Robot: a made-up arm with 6 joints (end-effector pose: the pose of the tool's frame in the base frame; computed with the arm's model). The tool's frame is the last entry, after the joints.
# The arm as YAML. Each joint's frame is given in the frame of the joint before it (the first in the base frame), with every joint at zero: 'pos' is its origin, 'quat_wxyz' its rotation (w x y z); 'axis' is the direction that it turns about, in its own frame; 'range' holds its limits. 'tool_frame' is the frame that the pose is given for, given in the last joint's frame.
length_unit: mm
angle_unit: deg
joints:
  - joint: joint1
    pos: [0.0, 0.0, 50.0]
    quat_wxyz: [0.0, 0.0, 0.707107, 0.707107]
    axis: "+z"
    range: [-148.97, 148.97]
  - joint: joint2
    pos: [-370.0, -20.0, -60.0]
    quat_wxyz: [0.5, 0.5, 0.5, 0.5]
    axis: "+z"
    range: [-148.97, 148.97]
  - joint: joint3
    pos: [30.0, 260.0, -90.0]
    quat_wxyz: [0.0, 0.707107, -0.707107, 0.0]
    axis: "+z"
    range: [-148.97, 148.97]
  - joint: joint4
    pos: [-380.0, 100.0, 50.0]
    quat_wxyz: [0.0, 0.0, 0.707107, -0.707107]
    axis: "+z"
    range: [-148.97, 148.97]
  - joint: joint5
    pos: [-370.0, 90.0, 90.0]
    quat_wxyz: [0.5, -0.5, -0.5, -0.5]
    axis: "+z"
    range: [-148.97, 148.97]
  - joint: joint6
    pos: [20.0, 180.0, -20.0]
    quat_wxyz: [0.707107, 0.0, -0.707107, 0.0]
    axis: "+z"
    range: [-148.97, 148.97]
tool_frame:
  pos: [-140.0, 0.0, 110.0]
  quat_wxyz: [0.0, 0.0, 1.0, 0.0]
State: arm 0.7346 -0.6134 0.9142 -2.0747 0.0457 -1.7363
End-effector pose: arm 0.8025 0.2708 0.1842 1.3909 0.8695 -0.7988
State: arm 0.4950 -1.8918 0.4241 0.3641 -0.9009 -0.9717
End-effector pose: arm 0.6382 -0.4788 0.0542 2.4908 -1.7410 -0.3002
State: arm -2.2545 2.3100 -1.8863 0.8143 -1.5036 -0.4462
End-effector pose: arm -0.3637 -0.5260 0.7091 -0.1786 -0.3115 -2.2890
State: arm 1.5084 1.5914 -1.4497 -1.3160 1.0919 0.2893
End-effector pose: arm -0.1180 -0.2727 -0.1110 -1.9001 -2.1439 0.6297
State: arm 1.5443 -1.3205 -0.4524 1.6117 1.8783 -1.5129
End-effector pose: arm 0.3416 0.4150 -1.0060 -0.3975 0.0889 2.1825
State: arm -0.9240 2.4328 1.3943 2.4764 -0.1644 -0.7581
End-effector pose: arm 0.8335 -0.0482 0.0924 -0.8499 1.3647 2.1355
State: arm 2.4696 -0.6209 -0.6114 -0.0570 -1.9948 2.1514
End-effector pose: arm -0.1205 0.2082 -0.3535 0.7281 -1.0835 1.2846
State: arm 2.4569 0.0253 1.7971 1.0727 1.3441 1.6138
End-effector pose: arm -0.6001 0.2489 -0.5873 -1.0116 1.2046 -1.6870
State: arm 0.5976 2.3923 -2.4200 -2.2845 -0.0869 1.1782
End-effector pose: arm 0.4410 -0.0756 0.1913 0.7754 -1.5038 1.8078
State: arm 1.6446 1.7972 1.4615 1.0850 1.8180 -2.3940
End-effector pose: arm -0.5793 -0.1897 -0.8029 0.0691 -0.5652 -1.8642
